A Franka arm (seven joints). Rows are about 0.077 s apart.
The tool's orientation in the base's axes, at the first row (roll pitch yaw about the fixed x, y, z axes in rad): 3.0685 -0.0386 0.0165
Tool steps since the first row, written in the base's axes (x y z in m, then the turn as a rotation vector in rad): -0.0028 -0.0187 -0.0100 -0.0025 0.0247 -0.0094; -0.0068 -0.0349 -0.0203 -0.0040 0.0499 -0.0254; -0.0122 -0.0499 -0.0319 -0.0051 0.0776 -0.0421; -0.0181 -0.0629 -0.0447 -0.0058 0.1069 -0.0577
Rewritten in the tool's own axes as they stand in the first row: -0.0035 0.0179 0.0112 -0.0025 -0.0254 0.0075; -0.0082 0.0332 0.0225 -0.0042 -0.0517 0.0215; -0.0142 0.0473 0.0349 -0.0054 -0.0805 0.0361; -0.0208 0.0592 0.0484 -0.0063 -0.1109 0.0495
